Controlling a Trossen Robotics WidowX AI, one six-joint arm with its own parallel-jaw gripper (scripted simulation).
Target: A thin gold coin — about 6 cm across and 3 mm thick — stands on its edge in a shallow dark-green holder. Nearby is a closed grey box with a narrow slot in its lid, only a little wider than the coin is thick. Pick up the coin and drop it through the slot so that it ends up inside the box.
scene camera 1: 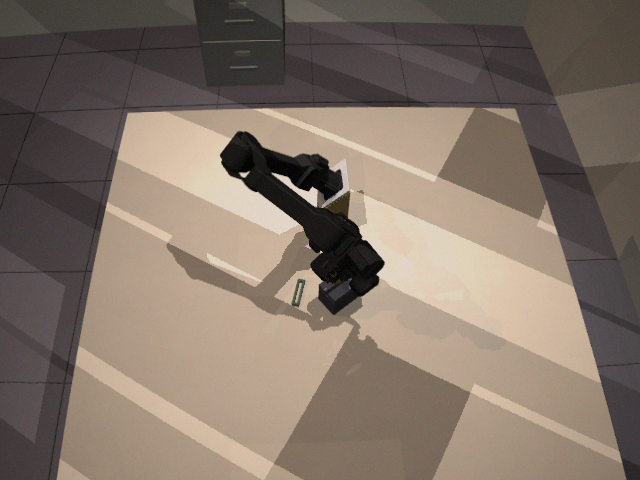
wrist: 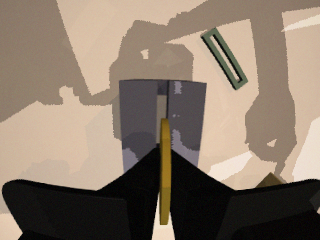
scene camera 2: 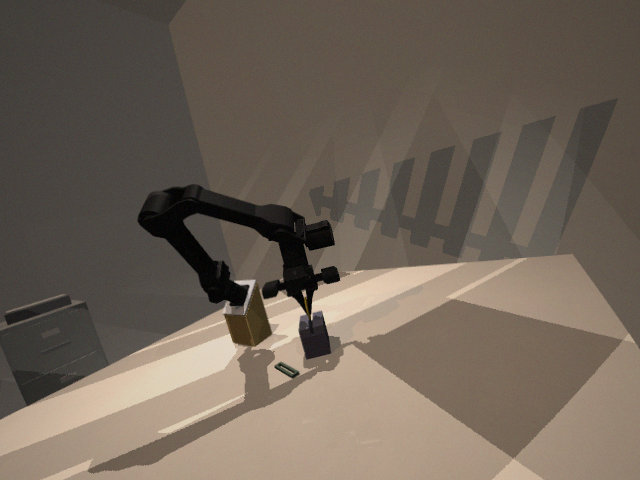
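Observation:
A gold coin (wrist: 165,151) is held by the gripper (scene camera 2: 309,314). The gripper also appears in scene camera 1 (scene camera 1: 341,279) and in the wrist view (wrist: 162,154).

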